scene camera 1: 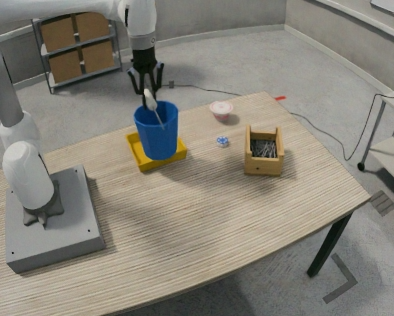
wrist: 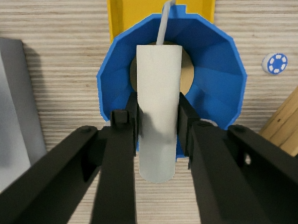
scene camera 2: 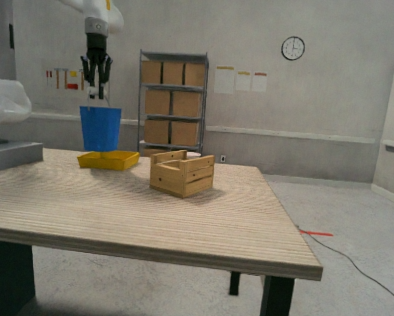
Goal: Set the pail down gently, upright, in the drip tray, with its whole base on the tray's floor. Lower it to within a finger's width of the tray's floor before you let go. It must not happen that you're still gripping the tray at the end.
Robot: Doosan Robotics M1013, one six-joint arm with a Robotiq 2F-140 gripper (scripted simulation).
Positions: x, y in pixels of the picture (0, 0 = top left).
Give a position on a yellow drip tray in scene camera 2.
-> At 114, 160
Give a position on a blue pail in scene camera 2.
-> At 100, 126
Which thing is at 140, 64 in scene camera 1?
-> The gripper.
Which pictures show the gripper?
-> Scene camera 1, the wrist view and scene camera 2: all of them.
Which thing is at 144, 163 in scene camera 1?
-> A yellow drip tray.
